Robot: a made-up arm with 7 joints. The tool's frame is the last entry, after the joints. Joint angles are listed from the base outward.
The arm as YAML. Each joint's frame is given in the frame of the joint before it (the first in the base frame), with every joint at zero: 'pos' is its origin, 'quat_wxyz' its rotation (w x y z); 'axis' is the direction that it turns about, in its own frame. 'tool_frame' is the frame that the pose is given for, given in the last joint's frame.
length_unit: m
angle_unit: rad
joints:
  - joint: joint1
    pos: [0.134, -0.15, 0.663]
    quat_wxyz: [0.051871, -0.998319, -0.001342, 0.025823]
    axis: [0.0, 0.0, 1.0]
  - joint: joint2
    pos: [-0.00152, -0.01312, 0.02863]
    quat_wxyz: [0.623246, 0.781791, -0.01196, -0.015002]
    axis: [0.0, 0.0, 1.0]
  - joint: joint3
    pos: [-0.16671, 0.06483, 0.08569]
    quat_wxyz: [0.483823, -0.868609, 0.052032, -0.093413]
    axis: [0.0, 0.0, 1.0]
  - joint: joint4
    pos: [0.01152, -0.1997, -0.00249]
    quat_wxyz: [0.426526, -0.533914, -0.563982, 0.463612]
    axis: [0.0, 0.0, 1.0]
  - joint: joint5
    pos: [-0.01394, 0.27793, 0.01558]
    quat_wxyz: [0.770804, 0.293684, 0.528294, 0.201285]
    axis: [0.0, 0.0, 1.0]
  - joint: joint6
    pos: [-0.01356, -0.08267, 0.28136]
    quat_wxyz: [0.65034, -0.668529, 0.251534, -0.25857]
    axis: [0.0, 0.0, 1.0]
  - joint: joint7
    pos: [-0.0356, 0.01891, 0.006]
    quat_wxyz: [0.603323, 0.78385, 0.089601, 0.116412]
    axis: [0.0, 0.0, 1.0]
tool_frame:
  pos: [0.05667, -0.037, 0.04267]
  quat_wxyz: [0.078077, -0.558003, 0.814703, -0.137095]
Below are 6 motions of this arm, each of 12 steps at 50 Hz.
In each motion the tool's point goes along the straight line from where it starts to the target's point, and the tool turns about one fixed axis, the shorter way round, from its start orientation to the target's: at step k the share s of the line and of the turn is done. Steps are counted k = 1, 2, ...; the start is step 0. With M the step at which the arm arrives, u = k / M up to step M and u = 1 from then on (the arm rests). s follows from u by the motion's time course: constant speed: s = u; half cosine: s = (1 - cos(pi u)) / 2; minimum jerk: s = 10 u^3 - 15 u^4 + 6 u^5.
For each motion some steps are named. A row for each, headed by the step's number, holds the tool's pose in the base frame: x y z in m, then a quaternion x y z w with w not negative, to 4 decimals.
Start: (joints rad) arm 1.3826 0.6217 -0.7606 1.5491 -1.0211 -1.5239 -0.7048
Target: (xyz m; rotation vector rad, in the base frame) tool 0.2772 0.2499 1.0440 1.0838 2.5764 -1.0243
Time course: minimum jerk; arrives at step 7
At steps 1, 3, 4, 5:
1: 0.2887 0.2783 1.0186 0.3440 0.8438 -0.3969 0.1101
3: 0.2847 0.2683 1.0275 0.3509 0.8508 -0.3780 0.1003
4: 0.2815 0.2606 1.0344 0.3559 0.8559 -0.3634 0.0928
5: 0.2789 0.2541 1.0402 0.3602 0.8600 -0.3510 0.0864

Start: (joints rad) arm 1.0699 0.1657 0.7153 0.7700 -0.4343 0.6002 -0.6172
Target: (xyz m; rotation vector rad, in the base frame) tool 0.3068 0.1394 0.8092 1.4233 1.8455 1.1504
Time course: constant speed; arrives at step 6
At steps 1, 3, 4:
1: 0.3002 0.1337 0.8108 0.5206 0.6794 0.4280 0.2900
3: 0.3028 0.1360 0.8101 0.5234 0.6814 0.4274 0.2812
4: 0.3041 0.1371 0.8098 0.5248 0.6823 0.4271 0.2768

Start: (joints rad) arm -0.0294 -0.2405 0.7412 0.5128 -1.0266 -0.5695 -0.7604
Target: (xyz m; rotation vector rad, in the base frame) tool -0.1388 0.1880 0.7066 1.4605 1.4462 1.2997
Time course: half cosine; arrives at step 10
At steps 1, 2, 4, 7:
1: -0.1365 0.1773 0.7328 0.5871 0.5844 0.4605 0.3190
2: -0.1367 0.1781 0.7309 0.5854 0.5825 0.4636 0.3211
4: -0.1373 0.1808 0.7242 0.5794 0.5758 0.4741 0.3285
7: -0.1383 0.1857 0.7121 0.5684 0.5635 0.4927 0.3416

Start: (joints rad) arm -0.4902 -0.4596 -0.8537 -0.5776 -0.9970 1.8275 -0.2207
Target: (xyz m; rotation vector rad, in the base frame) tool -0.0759 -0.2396 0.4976 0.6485 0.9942 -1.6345
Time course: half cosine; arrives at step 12
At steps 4, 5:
4: -0.0941 -0.2428 0.5256 0.2681 0.3262 -0.6839 0.5950
5: -0.0911 -0.2423 0.5211 0.2689 0.3411 -0.6846 0.5853

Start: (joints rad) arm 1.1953 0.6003 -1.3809 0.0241 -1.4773 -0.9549 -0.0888
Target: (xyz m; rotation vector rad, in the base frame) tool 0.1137 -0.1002 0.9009 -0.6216 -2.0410 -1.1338
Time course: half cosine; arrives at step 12
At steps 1, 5, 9, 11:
1: 0.0997 -0.0891 0.9158 -0.2285 -0.8102 -0.4045 0.3574
5: 0.1047 -0.0931 0.9105 -0.2329 -0.8030 -0.4169 0.3566
9: 0.1116 -0.0985 0.9031 -0.2388 -0.7929 -0.4337 0.3553
11: 0.1135 -0.1000 0.9012 -0.2403 -0.7901 -0.4381 0.3549

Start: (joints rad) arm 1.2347 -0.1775 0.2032 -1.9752 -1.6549 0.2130 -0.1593
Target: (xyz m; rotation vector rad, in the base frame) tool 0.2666 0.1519 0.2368 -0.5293 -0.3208 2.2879
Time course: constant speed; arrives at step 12
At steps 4, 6, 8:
4: 0.2416 0.1935 0.2710 -0.2026 -0.1999 0.8789 0.3827
6: 0.2478 0.1831 0.2625 -0.2038 -0.1813 0.8833 0.3813
8: 0.2541 0.1727 0.2539 -0.2049 -0.1628 0.8873 0.3797

